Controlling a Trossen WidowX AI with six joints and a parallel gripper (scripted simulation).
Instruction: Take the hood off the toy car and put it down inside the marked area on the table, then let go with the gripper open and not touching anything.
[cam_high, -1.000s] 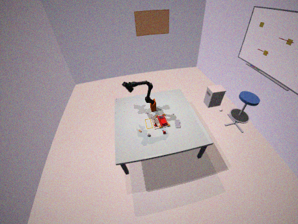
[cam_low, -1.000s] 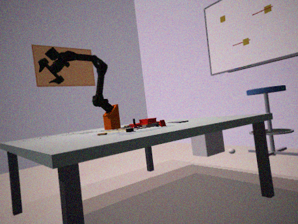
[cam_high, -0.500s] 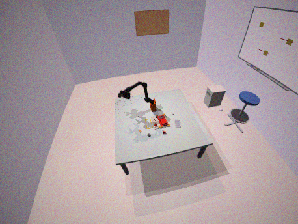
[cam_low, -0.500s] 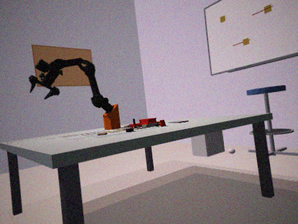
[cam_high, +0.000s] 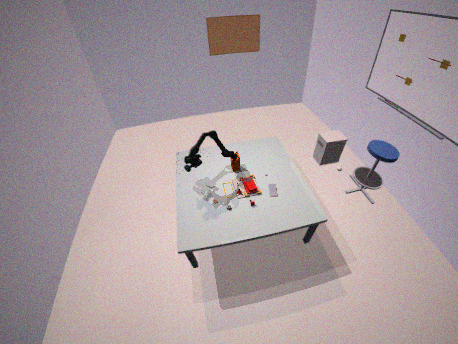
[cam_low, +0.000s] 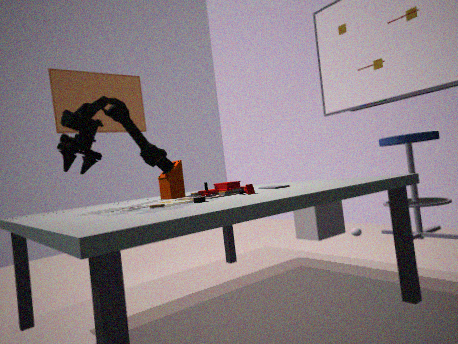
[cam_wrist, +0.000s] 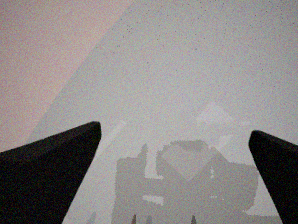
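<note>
Right now my gripper tip is 31 cm short of the red hood, 50 cm to the right of it and 12 cm above it.
</note>
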